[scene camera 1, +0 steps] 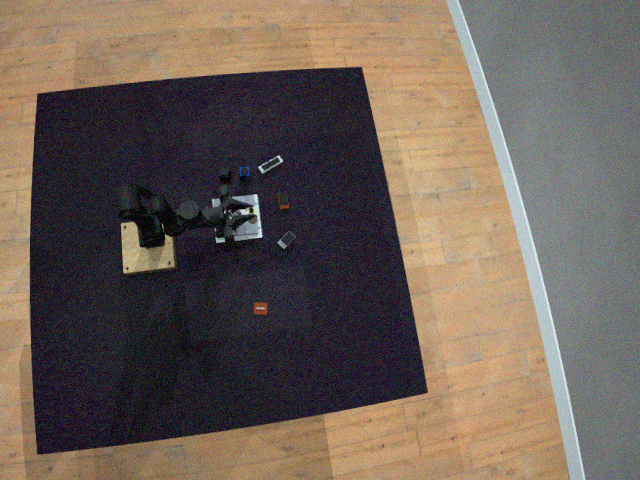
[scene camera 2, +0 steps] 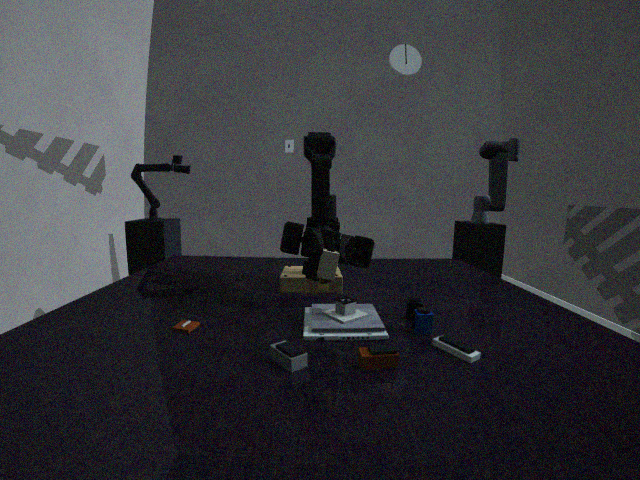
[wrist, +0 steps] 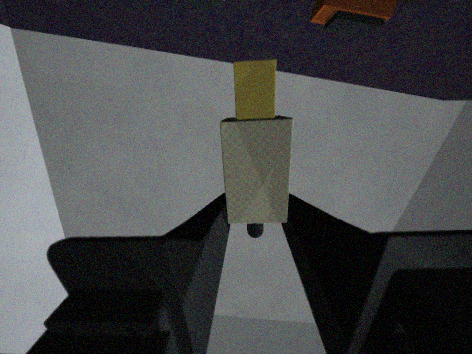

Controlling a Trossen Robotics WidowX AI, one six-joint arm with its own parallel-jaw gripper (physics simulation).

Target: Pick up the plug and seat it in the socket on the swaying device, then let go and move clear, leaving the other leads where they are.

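Note:
The plug (scene camera 2: 327, 265) (wrist: 257, 170) has a beige block body and a yellow end that points away from the fingers in the wrist view. My gripper (scene camera 1: 252, 210) (wrist: 254, 198) is shut on the plug's body. In scene camera 2, the plug hangs above and to the left of the socket (scene camera 2: 345, 306), a small pale block with a dark top opening. The socket stands on a light, turned plate (scene camera 2: 330, 313) on the pale, flat device (scene camera 1: 249, 199) (scene camera 2: 315, 333). The plug is apart from the socket. In scene camera 1, the arm and fingers partly cover the device, and the socket cannot be made out clearly.
Around the device lie a grey box (scene camera 1: 286, 239) (scene camera 2: 292, 357), an orange box (scene camera 1: 283, 200) (scene camera 2: 378, 358), a white strip (scene camera 1: 270, 164) (scene camera 2: 455, 348) and a blue box (scene camera 1: 244, 171) (scene camera 2: 423, 322). A flat orange piece (scene camera 1: 260, 311) (scene camera 2: 181, 327) lies farther off.

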